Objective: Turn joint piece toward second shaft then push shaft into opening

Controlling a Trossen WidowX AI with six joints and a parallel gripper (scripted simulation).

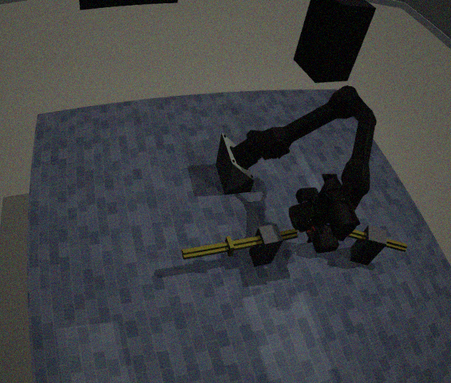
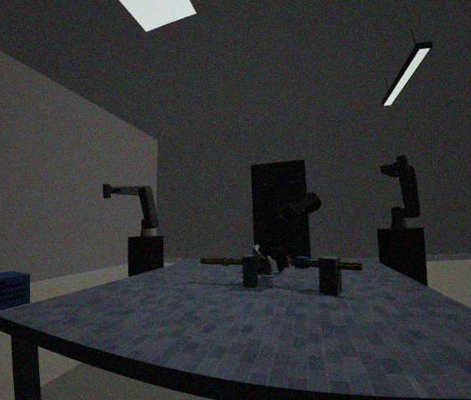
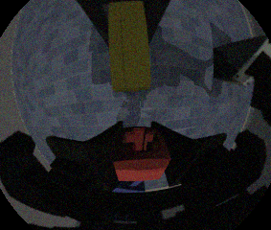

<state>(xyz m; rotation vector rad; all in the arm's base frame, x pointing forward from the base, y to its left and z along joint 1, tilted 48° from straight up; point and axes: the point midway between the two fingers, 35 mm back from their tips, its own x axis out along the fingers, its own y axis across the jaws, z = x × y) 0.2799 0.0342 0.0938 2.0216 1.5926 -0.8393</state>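
Right now my gripper tip is 40 mm below the red joint piece and 20 mm to the right of it.
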